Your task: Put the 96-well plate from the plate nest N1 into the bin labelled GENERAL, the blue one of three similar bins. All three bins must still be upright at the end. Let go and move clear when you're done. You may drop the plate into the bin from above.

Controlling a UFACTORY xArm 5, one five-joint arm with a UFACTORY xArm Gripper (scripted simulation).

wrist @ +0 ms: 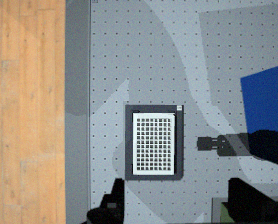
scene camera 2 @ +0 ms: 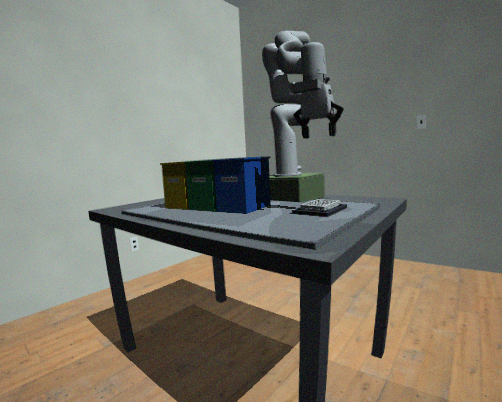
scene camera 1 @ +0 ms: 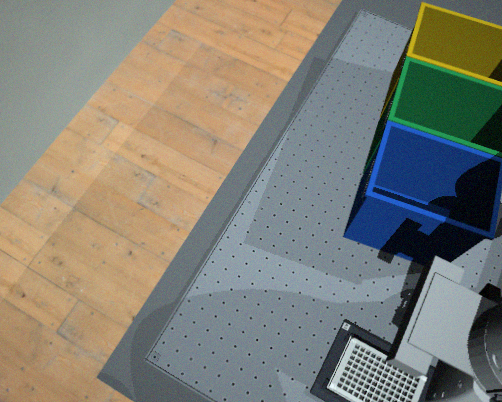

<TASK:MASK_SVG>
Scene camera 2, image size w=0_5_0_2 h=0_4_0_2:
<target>my gripper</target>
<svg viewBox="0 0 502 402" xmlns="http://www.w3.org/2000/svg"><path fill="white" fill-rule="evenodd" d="M326 83L321 82L322 89L301 93L301 108L293 116L302 128L303 138L309 138L309 127L307 126L309 120L321 118L329 119L329 135L335 136L336 123L341 117L344 108L334 104L331 87Z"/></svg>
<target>blue bin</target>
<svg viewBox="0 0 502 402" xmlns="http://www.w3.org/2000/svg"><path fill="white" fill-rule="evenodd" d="M270 157L213 160L217 212L247 214L271 205Z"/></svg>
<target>green bin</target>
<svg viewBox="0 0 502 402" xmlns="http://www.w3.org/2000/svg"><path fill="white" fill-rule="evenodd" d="M186 161L189 210L217 211L213 160Z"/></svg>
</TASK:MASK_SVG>
